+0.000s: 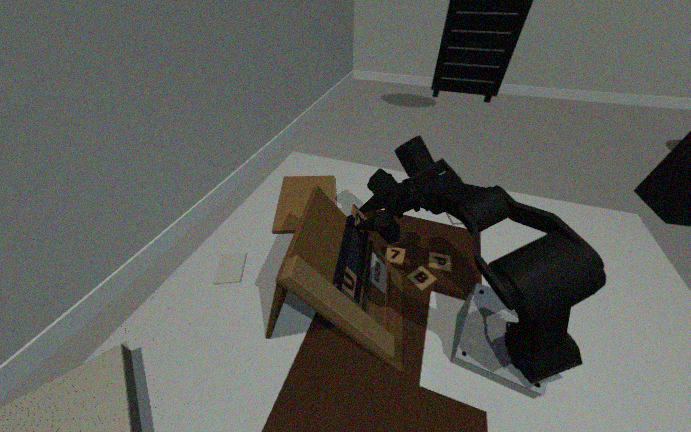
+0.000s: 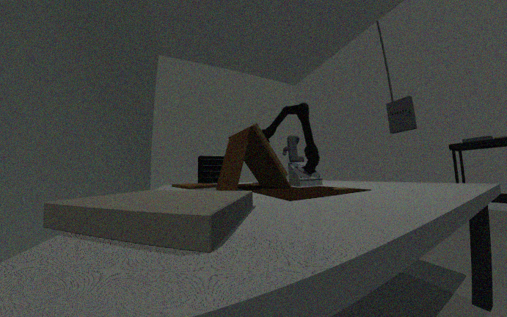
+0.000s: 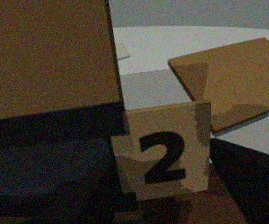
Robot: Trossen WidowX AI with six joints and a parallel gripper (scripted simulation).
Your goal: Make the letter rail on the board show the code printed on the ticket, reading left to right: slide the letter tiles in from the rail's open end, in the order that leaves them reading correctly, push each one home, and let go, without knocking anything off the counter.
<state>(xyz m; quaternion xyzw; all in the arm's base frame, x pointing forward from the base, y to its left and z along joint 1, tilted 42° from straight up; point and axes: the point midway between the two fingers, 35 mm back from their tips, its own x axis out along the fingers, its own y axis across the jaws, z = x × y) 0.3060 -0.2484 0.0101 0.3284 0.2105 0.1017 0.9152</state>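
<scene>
Now: the white ticket 60 mm behind my gripper tip, 80 mm to the left of it and 80 mm below it. Also, from my gripper tip: brown mat: 160 mm behind, 150 mm to the left, 180 mm below; flat tan panel: 220 mm ahead, 230 mm to the right, 170 mm below.
</scene>
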